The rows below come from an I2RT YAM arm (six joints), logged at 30 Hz.
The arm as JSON. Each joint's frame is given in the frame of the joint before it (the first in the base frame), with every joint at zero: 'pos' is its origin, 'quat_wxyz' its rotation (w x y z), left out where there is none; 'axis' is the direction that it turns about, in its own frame. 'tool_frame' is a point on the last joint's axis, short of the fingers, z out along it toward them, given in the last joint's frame.
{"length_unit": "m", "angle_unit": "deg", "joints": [
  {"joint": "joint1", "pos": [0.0, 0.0, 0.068], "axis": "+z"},
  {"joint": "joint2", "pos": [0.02, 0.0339, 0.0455], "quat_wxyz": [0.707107, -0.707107, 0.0, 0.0], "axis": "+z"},
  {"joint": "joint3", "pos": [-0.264, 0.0, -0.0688], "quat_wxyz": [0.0, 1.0, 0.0, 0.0], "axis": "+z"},
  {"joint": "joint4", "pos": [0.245, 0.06, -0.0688], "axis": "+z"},
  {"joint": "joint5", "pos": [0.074, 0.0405, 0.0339], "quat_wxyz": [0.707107, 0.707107, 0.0, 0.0], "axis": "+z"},
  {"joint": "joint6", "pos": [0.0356, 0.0, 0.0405], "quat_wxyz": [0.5, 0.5, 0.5, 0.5], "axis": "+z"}
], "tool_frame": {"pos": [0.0, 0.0, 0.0], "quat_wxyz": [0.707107, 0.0, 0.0, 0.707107]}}
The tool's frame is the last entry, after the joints.
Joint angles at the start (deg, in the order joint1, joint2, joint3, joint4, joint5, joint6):
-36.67, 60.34, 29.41, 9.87, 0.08, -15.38
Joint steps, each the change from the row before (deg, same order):
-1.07, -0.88, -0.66, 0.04, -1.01, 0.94
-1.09, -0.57, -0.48, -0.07, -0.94, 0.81
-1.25, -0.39, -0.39, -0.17, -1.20, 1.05
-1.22, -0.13, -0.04, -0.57, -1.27, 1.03
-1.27, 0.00, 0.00, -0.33, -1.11, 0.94
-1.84, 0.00, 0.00, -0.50, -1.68, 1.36
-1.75, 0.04, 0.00, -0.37, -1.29, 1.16
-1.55, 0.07, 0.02, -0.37, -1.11, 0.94
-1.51, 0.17, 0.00, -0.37, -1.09, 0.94
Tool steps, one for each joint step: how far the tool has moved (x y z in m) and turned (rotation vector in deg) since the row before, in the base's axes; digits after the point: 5 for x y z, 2 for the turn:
-0.00466, -0.00110, -0.00064, 0.83, -0.95, -0.46
-0.00400, -0.00164, -0.00093, 0.86, -0.68, -0.50
-0.00394, -0.00220, -0.00123, 1.22, -0.73, -0.50
-0.00317, -0.00257, -0.00077, 1.43, -0.51, -0.41
-0.00303, -0.00305, -0.00056, 1.23, -0.55, -0.58
-0.00449, -0.00424, -0.00084, 1.81, -0.83, -0.79
-0.00440, -0.00415, -0.00075, 1.50, -0.71, -1.00
-0.00396, -0.00363, -0.00074, 1.29, -0.55, -0.89
-0.00385, -0.00354, -0.00120, 1.38, -0.49, -0.88

